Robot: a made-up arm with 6 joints. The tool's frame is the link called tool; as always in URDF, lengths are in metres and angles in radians.
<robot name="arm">
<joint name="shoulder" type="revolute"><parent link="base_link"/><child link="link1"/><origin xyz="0.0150 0.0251 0.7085" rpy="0.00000 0.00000 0.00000"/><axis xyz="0 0 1"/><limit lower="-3.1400" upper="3.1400"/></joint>
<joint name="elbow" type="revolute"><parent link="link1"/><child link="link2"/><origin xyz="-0.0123 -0.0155 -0.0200" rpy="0.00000 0.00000 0.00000"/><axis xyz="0 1 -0.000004"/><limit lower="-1.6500" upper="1.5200"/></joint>
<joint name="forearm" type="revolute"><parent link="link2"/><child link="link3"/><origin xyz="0.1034 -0.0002 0.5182" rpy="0.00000 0.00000 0.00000"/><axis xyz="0 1 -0.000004"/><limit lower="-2.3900" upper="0.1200"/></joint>
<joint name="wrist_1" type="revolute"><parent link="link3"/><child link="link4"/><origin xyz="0.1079 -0.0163 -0.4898" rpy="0.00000 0.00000 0.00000"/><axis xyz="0 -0.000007 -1"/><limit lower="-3.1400" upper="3.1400"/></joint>
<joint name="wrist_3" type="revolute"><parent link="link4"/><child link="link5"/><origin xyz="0.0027 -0.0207 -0.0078" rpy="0.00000 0.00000 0.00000"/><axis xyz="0 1 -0.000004"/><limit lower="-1.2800" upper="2.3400"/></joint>
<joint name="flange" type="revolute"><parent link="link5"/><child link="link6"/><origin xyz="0.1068 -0.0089 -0.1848" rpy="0.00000 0.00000 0.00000"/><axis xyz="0 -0.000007 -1"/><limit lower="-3.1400" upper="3.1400"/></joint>
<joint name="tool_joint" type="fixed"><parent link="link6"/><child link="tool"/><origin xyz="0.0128 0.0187 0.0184" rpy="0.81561 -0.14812 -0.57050"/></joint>
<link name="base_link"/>
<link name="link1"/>
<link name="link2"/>
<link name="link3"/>
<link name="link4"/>
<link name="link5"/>
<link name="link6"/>
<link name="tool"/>
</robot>
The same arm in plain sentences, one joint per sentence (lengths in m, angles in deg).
The arm has six revolute joints in a row. What follows holds with every joint at zero, and every direction is one of the base frame's. The first joint is mounted 0.015 m along +x and 0.0251 m along +y and 0.7085 m along +z from the base frame's origin and rotates about +z, from -179.91 to 179.91 deg. The second joint is mounted 0.0123 m along -x and 0.0155 m along -y and 0.02 m along -z from the first joint and rotates about +y, from -94.54 to 87.09 deg. The third joint is mounted 0.1034 m along +x and 0.0002 m along -y and 0.5182 m along +z from the second joint and rotates about +y, from -136.94 to 6.88 deg. The fourth joint is mounted 0.1079 m along +x and 0.0163 m along -y and 0.4898 m along -z from the third joint and rotates about -z, from -179.91 to 179.91 deg. The fifth joint is mounted 0.0027 m along +x and 0.0207 m along -y and 0.0078 m along -z from the fourth joint and rotates about +y, from -73.34 to 134.07 deg. The sixth joint is mounted 0.1068 m along +x and 0.0089 m along -y and 0.1848 m along -z from the fifth joint and rotates about -z, from -179.91 to 179.91 deg. The tool frame, which is the frame that the pose is given for, is mounted 0.0128 m along +x and 0.0187 m along +y and 0.0184 m along +z from the sixth joint; its axes are the base frame's turned by roll 46.73, pitch -8.49 and yaw -32.69 deg (as in URDF: about the fixed x, then y, then z).
